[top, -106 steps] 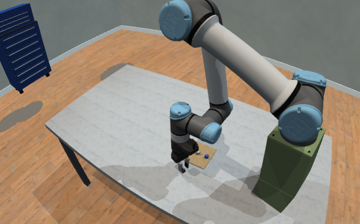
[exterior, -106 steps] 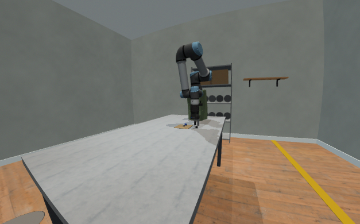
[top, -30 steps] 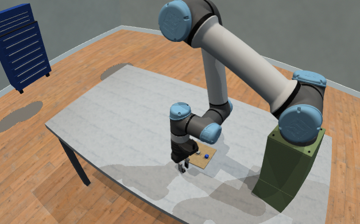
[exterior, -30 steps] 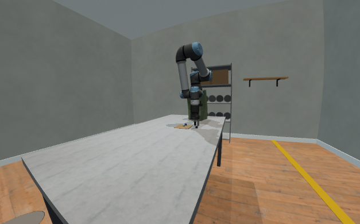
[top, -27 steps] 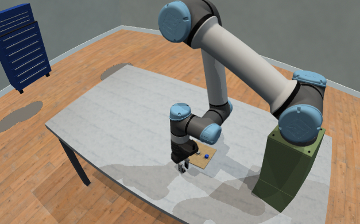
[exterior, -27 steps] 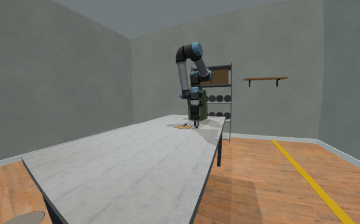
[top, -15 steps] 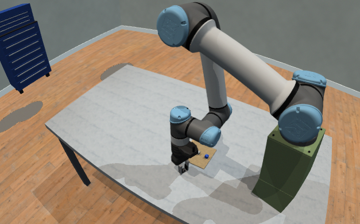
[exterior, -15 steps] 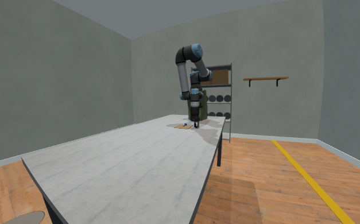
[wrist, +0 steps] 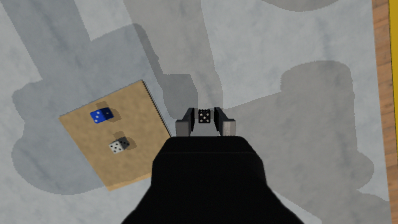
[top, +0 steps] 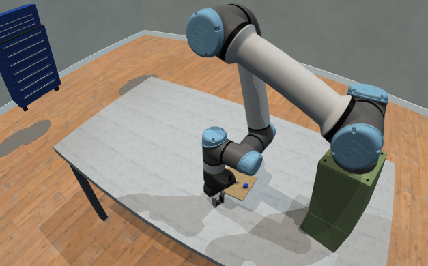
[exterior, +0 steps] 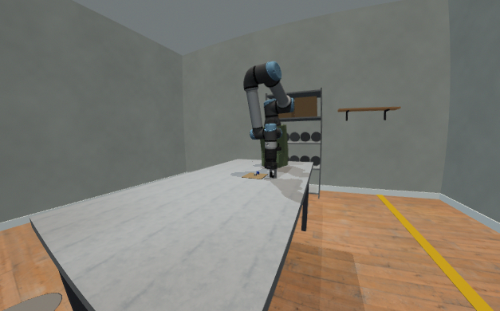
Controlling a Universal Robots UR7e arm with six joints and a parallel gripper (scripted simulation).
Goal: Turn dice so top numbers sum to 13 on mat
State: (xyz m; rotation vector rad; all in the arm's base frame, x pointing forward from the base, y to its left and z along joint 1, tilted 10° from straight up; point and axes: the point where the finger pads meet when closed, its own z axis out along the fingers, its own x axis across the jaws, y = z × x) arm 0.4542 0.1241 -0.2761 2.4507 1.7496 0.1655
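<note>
The black die is 10 mm below my hand. Round my hand: blue die 130 mm to the right, 50 mm behind, 10 mm below; then tan mat 130 mm to the right, 20 mm below; then white die 130 mm to the right, 10 mm below.
</note>
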